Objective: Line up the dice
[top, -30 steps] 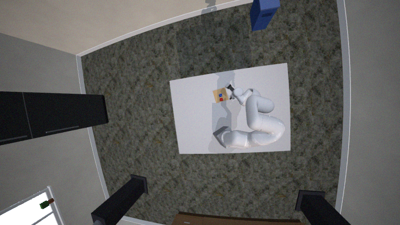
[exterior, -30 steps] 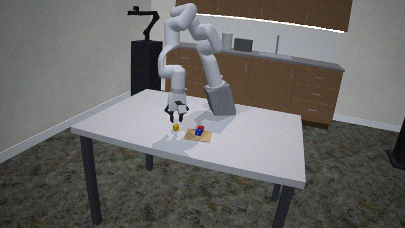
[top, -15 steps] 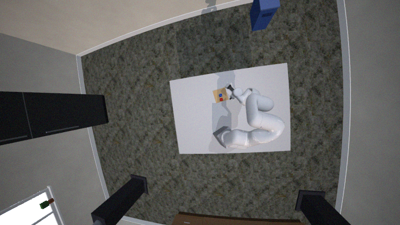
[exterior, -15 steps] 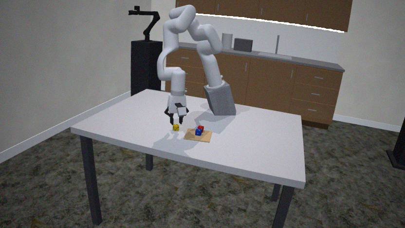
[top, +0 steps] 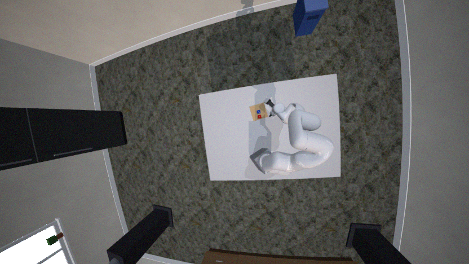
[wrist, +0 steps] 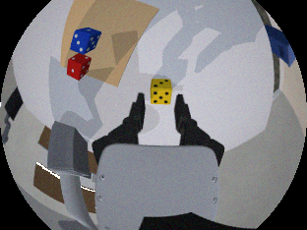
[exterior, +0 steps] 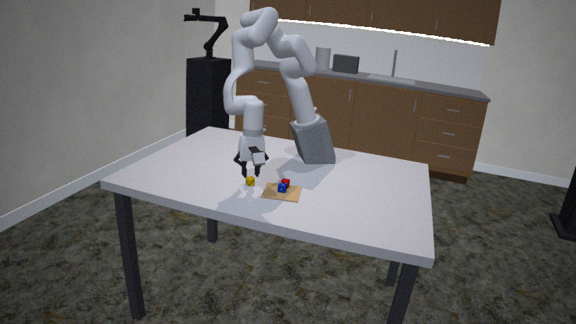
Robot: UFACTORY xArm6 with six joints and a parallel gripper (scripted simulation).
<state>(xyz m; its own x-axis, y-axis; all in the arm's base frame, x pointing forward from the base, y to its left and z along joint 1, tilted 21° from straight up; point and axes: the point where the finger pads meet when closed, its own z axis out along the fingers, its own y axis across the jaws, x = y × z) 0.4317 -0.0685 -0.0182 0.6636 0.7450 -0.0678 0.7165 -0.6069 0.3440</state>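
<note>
My gripper is now 4 cm above the yellow die. Round my hand: red die (5 cm behind, 13 cm to the left, 4 cm below); then blue die (1 cm behind, 14 cm to the left, 4 cm below); then tan mat (1 cm behind, 14 cm to the left, 5 cm below).
</note>
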